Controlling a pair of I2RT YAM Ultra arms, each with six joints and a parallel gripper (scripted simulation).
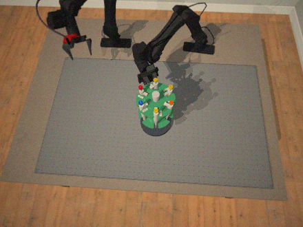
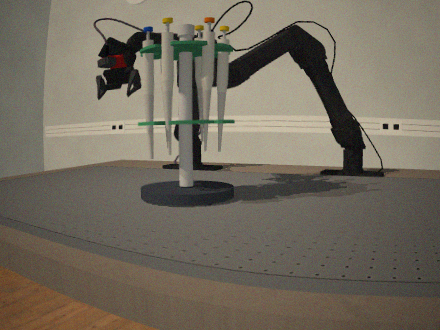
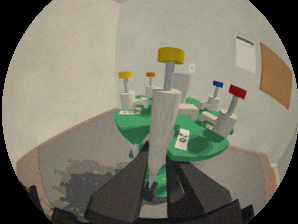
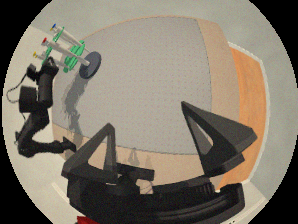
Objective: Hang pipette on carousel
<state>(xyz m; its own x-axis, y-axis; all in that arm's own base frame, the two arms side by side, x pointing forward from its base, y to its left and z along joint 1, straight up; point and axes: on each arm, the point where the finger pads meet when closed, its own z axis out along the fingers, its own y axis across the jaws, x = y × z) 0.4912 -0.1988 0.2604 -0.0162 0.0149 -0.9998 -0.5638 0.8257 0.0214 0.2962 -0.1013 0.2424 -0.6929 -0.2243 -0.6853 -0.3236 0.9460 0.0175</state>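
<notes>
Right now the pipette is 2 cm below my left hand, 1 cm to the right of it and 1 cm ahead of it.
</notes>
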